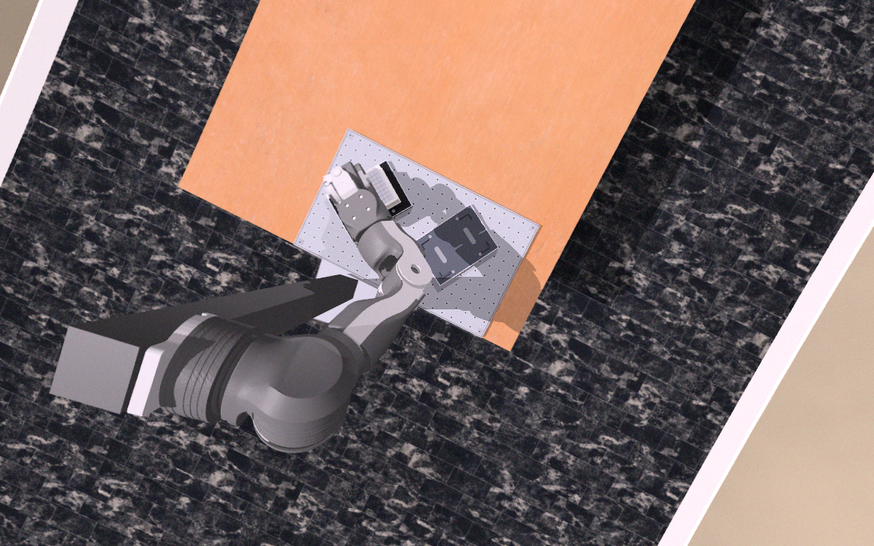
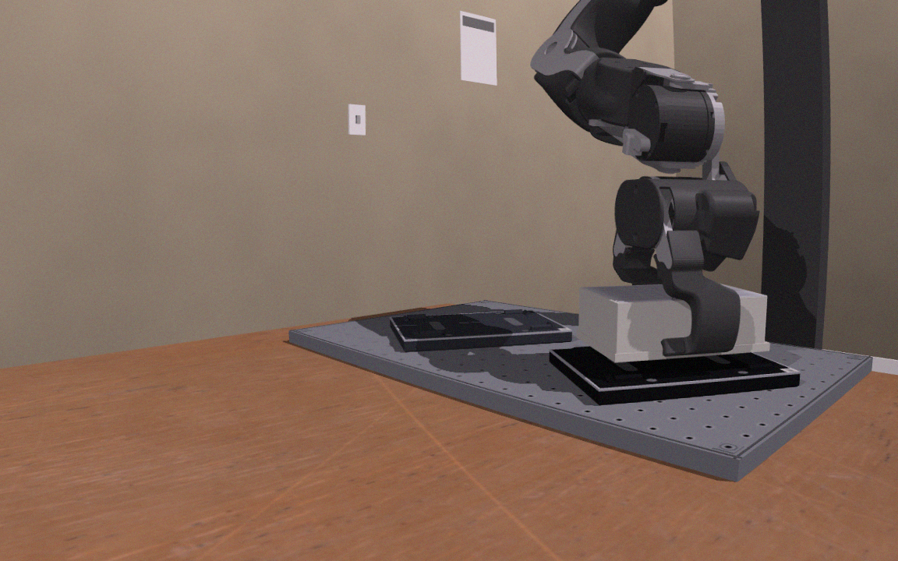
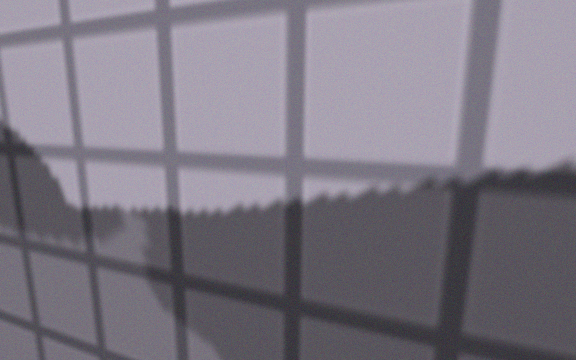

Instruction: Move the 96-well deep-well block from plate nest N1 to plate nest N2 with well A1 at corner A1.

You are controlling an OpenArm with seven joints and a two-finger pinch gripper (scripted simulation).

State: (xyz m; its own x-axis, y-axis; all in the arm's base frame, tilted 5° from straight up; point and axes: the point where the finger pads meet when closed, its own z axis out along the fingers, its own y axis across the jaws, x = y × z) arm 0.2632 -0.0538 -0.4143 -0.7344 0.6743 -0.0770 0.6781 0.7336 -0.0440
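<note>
Now: the black plate nest 3 cm below my hand. Also, from my hand: A1 mark: 13 cm to the right, 6 cm behind, 2 cm below; then white deep-well block: 1 cm above.
</note>
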